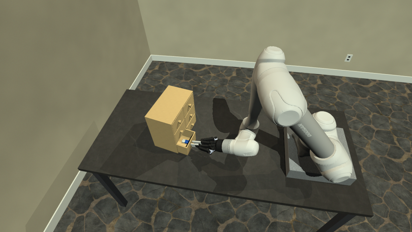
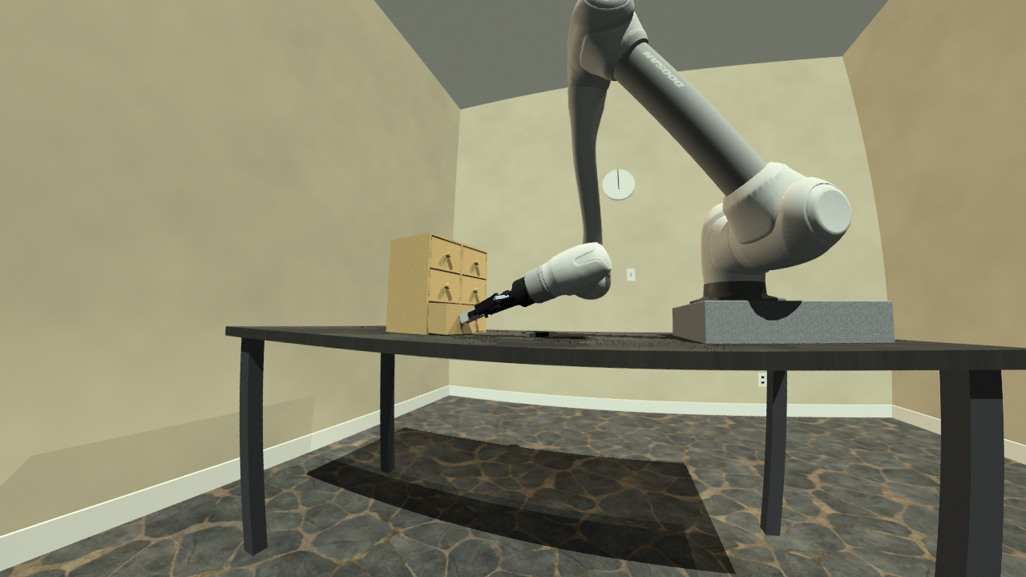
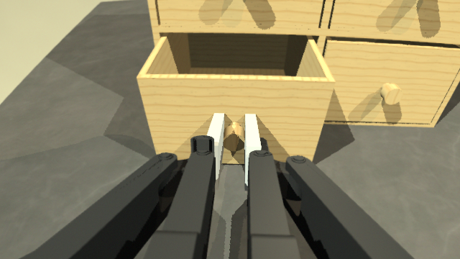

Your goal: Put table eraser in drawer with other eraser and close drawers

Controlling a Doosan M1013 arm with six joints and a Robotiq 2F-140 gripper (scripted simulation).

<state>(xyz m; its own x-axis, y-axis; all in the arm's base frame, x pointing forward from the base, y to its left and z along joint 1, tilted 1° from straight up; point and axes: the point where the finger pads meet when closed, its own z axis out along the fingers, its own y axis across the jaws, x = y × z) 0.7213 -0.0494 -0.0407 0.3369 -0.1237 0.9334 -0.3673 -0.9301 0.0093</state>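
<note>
The blue eraser is 80 mm ahead of my hand, 50 mm to the right of it and 40 mm below it.
</note>
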